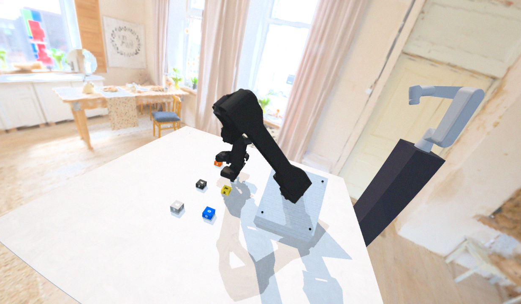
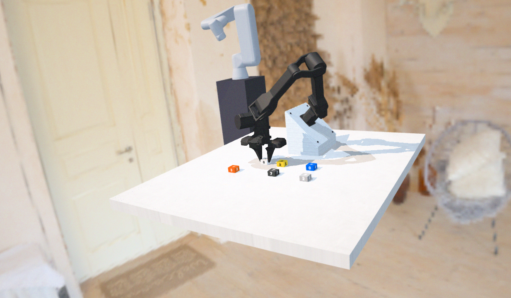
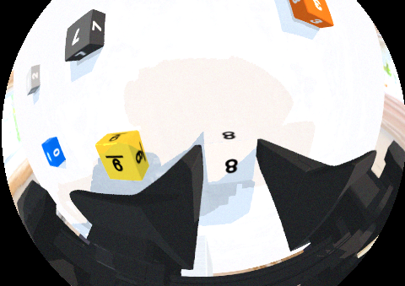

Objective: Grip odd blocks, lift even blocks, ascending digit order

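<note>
Right now my gripper tip is 8 cm to the right of the yellow block. Also, from my gripper tip: orange block marked 3: 12 cm ahead, 7 cm to the right; then white block marked 8: 1 cm behind; then black block marked 7: 10 cm ahead, 10 cm to the left.
</note>
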